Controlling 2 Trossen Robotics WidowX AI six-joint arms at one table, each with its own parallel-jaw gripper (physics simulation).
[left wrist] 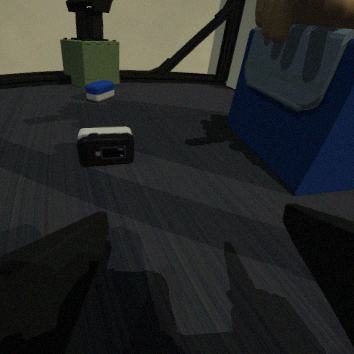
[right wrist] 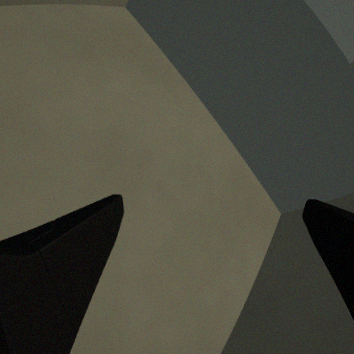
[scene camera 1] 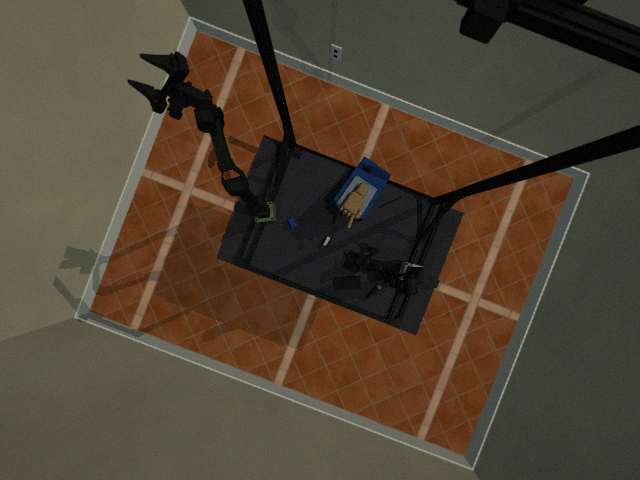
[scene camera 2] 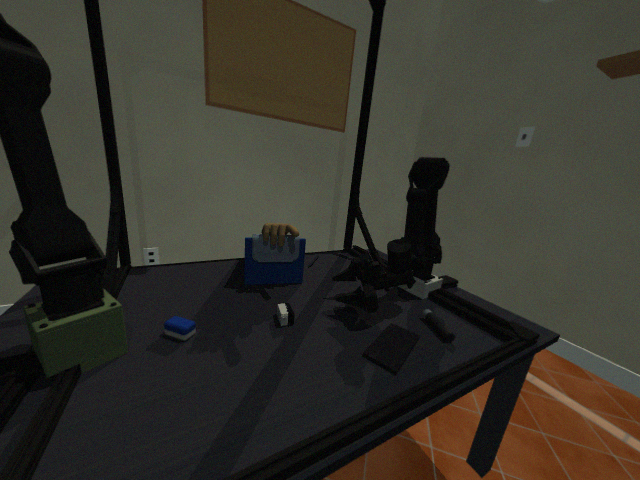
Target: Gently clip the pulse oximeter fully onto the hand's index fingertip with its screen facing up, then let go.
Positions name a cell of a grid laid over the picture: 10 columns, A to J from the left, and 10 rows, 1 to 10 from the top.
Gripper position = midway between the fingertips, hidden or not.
Note:
The right gripper (scene camera 1: C2) is open, holding nothing. Also in view: the left gripper (scene camera 2: F7) and a blue wedge stand (left wrist: I5).
The left gripper shows as well in the left wrist view (left wrist: F7). The right gripper shows as well in the right wrist view (right wrist: G6).

